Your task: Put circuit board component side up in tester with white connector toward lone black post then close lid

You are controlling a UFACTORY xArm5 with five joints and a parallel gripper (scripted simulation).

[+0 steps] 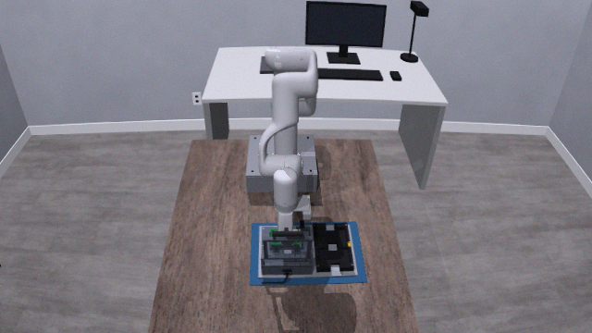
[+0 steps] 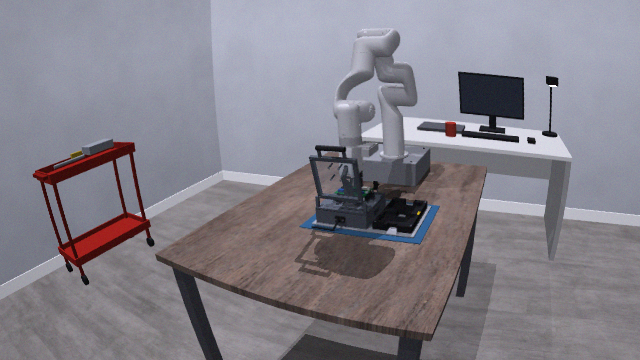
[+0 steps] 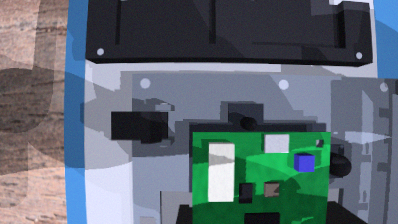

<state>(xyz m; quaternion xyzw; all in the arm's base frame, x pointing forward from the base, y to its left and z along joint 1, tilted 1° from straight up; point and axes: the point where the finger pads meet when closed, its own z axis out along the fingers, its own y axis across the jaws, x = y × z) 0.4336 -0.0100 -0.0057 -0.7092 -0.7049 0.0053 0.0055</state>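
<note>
Now: the green circuit board right at my hand. From my hand the other things lie so: clear lid 13 cm ahead, 9 cm above; then grey tester 4 cm to the left, 3 cm ahead, 2 cm above.
</note>
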